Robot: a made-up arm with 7 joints. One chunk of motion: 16 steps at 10 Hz.
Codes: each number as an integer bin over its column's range. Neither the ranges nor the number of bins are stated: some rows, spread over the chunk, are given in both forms.
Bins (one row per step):
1: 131 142 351 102 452 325 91
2: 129 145 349 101 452 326 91
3: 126 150 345 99 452 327 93
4: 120 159 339 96 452 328 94
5: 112 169 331 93 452 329 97
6: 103 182 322 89 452 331 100
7: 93 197 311 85 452 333 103
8: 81 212 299 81 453 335 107
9: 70 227 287 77 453 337 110
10: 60 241 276 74 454 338 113
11: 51 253 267 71 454 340 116
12: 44 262 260 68 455 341 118
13: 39 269 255 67 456 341 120
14: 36 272 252 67 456 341 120
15: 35 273 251 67 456 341 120
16: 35 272 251 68 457 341 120
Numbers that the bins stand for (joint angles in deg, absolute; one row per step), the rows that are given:
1: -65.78 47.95 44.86 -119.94 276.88 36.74 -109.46
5: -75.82 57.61 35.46 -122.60 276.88 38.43 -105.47
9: -98.01 78.37 14.80 -127.31 278.29 41.79 -96.82
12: -111.75 90.89 2.11 -129.96 281.10 43.48 -91.49
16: -116.51 94.47 -2.11 -129.96 283.92 43.48 -90.16
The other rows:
2: -66.84 49.02 43.92 -120.24 276.88 37.17 -109.46
3: -68.42 50.81 42.04 -120.83 276.88 37.59 -108.13
4: -71.59 54.03 39.22 -121.71 276.88 38.01 -107.46
6: -80.58 62.26 31.24 -123.77 276.88 39.27 -103.47
7: -85.86 67.63 26.07 -124.95 276.88 40.11 -101.47
8: -92.20 73.00 20.43 -126.13 278.29 40.95 -98.81
10: -103.30 83.38 9.63 -128.19 279.69 42.21 -94.82
11: -108.05 87.67 5.40 -129.08 279.69 43.06 -92.82
13: -114.39 93.40 -0.23 -130.26 282.51 43.48 -90.16
14: -115.98 94.47 -1.64 -130.26 282.51 43.48 -90.16
15: -116.51 94.83 -2.11 -130.26 282.51 43.48 -90.16

